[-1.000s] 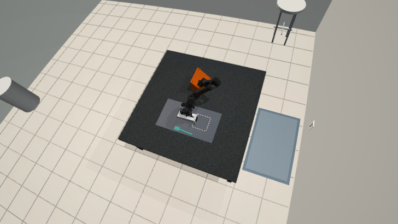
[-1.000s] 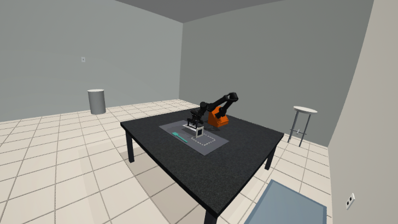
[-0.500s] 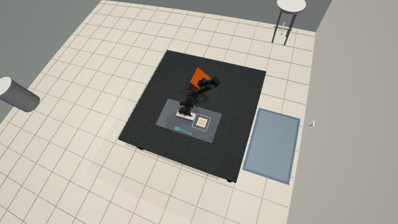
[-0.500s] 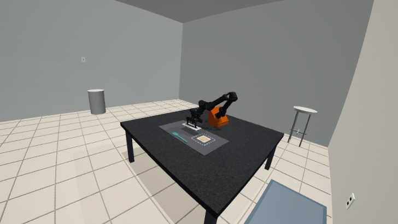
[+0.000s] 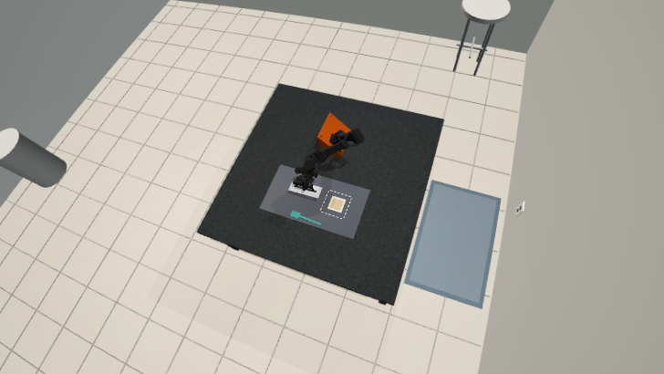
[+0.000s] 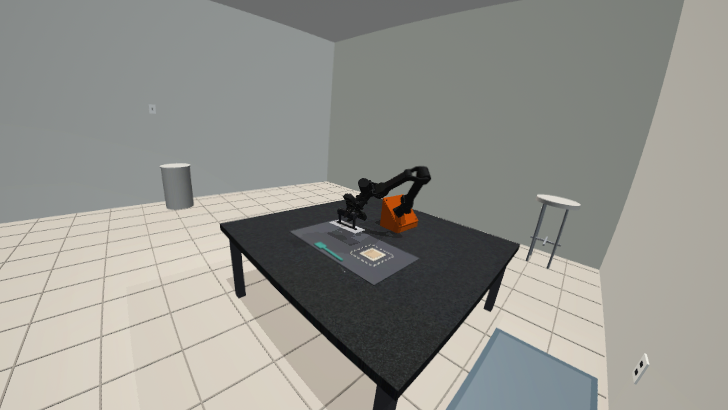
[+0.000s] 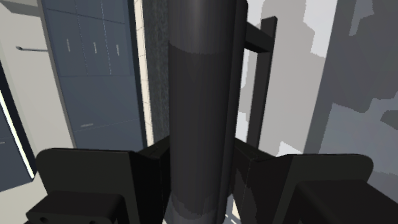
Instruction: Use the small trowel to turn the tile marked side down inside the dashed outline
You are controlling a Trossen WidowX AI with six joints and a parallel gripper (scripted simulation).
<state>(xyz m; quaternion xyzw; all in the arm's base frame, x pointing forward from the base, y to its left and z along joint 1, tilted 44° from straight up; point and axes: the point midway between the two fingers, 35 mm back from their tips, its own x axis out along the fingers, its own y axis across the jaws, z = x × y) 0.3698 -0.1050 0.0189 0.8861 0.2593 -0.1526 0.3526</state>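
Now: gripper tip 4 cm to the right of the grey mat and 15 cm above it. Also, from my gripper tip: square tile: 19 cm to the left, 12 cm below; then teal flat tool: 13 cm ahead, 1 cm to the left, 12 cm below.
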